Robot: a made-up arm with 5 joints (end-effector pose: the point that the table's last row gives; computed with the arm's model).
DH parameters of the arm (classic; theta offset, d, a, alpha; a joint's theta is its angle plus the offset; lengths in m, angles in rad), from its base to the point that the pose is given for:
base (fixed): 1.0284 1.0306 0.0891 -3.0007
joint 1: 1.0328 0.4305 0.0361 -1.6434
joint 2: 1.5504 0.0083 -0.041 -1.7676
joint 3: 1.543 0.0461 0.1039 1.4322
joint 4: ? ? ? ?
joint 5: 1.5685 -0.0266 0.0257 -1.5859
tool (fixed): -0.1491 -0.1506 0 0
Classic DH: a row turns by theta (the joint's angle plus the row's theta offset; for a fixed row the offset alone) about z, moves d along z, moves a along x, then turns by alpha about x.
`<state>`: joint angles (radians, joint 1 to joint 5).
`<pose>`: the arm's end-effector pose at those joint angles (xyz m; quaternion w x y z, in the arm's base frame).
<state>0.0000 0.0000 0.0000 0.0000 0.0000</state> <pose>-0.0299 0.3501 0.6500 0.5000 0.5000 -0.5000 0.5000</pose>
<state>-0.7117 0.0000 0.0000 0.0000 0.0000</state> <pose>-0.1824 0.2716 0.6628 0.2626 0.6494 -0.3298 0.6329</pose>
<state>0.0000 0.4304 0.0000 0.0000 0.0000</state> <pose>-0.0453 0.3501 0.6204 0.3817 0.3816 -0.5952 0.5953</pose>
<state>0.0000 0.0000 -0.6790 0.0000 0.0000</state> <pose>-0.0319 0.2489 0.7797 0.3003 0.5775 -0.6887 0.3194</pose>
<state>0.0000 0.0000 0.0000 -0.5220 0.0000</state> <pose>0.0439 0.3464 0.6500 0.6121 0.3540 -0.6121 0.3541</pose>
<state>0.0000 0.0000 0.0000 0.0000 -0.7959</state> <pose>-0.0124 0.3232 0.5361 0.6784 0.2376 -0.3010 0.6267</pose>
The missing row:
joint 4: 0.214 0.0628 -0.0102 1.4217
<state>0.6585 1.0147 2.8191 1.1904 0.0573</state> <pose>-0.0360 0.0576 0.3526 0.9211 0.1412 0.3310 -0.1486</pose>
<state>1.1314 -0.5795 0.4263 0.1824 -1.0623</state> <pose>0.0618 0.2634 0.4829 0.9231 0.2992 0.0654 0.2326</pose>
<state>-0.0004 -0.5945 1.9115 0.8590 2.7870</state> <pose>0.0430 0.1824 0.4865 0.6638 0.5109 -0.2671 -0.4765</pose>
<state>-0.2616 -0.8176 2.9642 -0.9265 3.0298</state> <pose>-0.1339 0.1090 0.6956 0.4490 0.8670 0.0381 0.2127</pose>
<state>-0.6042 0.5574 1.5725 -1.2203 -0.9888</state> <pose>0.1446 0.1602 0.4328 0.6018 -0.5838 -0.4022 0.3678</pose>
